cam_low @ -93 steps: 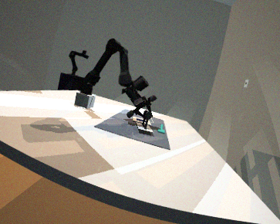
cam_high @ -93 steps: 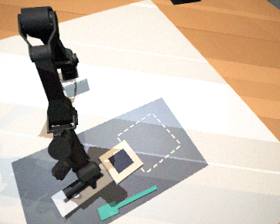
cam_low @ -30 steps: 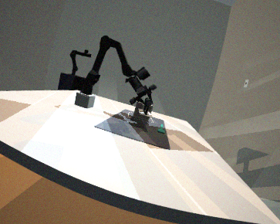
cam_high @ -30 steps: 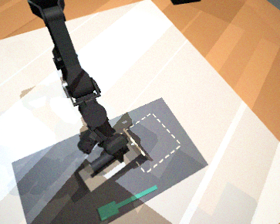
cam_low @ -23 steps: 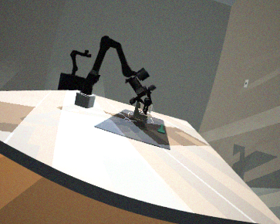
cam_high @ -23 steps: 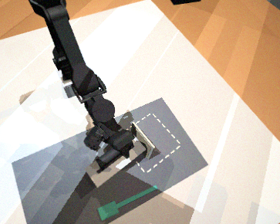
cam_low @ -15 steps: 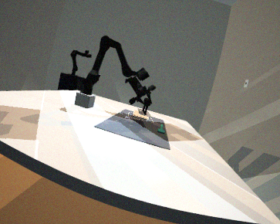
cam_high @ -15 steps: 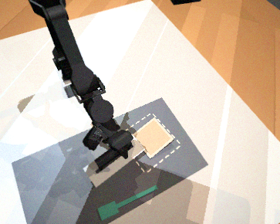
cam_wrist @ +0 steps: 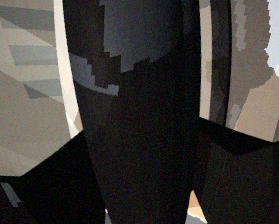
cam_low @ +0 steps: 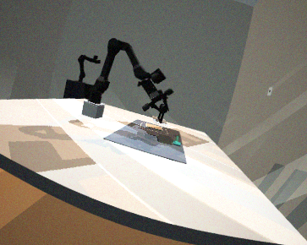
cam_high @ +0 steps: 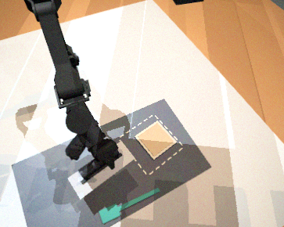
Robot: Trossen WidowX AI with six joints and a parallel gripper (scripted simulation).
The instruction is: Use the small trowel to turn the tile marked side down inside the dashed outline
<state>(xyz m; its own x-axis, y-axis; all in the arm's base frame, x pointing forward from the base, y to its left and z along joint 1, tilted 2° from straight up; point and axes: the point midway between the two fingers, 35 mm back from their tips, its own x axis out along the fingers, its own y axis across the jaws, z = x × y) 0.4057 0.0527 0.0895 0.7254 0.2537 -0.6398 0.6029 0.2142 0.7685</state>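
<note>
The mat is 160 mm below my gripper tip, 40 mm behind it and 10 mm to the left of it. From my gripper tip the other things lie so: trowel 130 mm below, 100 mm ahead, 10 mm to the left; then tile 190 mm to the left, 130 mm below, 90 mm behind.
</note>
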